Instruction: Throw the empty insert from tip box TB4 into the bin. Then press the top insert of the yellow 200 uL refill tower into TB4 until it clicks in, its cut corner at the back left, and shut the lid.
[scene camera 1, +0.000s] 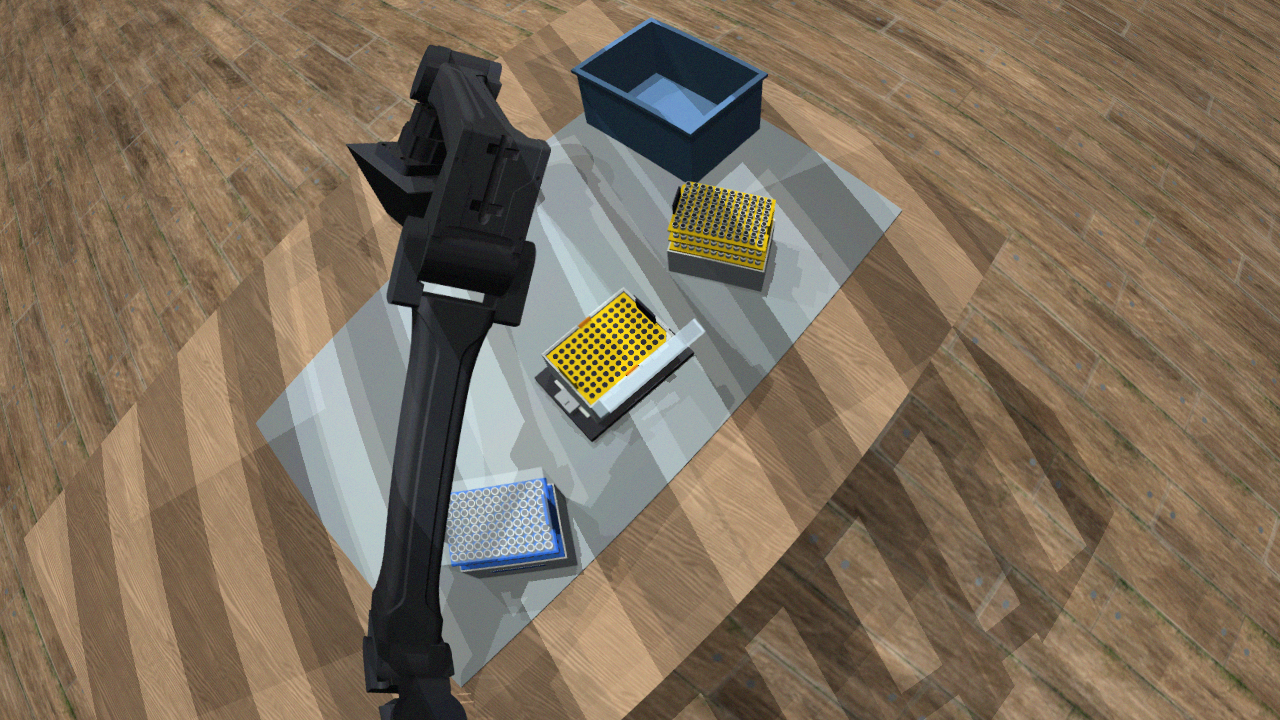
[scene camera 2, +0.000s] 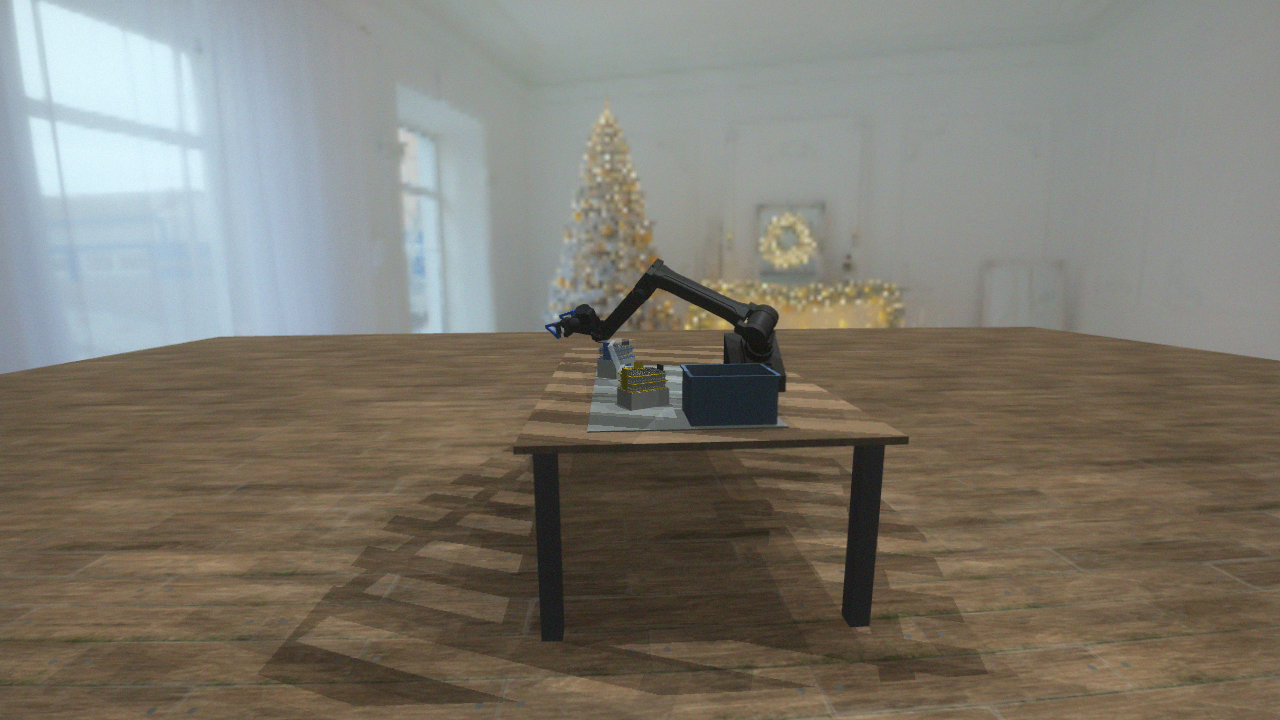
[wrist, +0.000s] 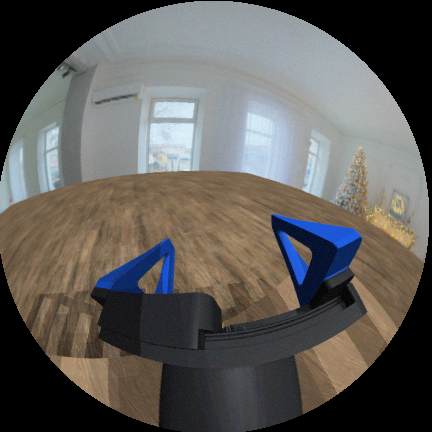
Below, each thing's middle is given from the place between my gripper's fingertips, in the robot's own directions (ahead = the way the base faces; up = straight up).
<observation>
Now: the white lid (scene camera 1: 679, 342) 52 cm to the left of my hand, 24 cm behind it and 6 cm below it. Round my hand: blue bin (scene camera 1: 684, 104) (88 cm to the left, 51 cm behind, 11 cm below); yellow insert (scene camera 1: 597, 356) (53 cm to the left, 31 cm behind, 10 cm below).
</observation>
